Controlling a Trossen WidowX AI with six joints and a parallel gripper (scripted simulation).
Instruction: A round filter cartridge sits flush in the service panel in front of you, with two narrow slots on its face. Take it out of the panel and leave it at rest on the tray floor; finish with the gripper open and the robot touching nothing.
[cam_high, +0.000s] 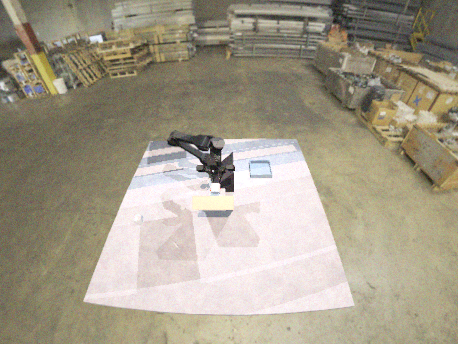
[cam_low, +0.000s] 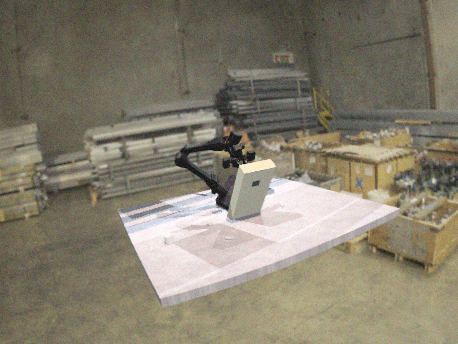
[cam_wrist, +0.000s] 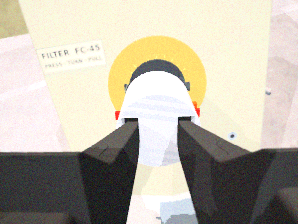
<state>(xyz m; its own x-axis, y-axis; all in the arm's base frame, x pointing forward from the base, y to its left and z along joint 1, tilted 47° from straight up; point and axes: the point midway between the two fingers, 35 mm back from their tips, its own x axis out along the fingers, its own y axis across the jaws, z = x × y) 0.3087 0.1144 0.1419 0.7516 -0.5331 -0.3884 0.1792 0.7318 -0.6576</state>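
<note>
Now: the service panel 20 mm ahead of my gripper tip and 110 mm below it. Round my gripper tip: round filter cartridge 10 mm ahead, 10 mm below; then tray 350 mm behind, 320 mm to the left, 260 mm below.
</note>
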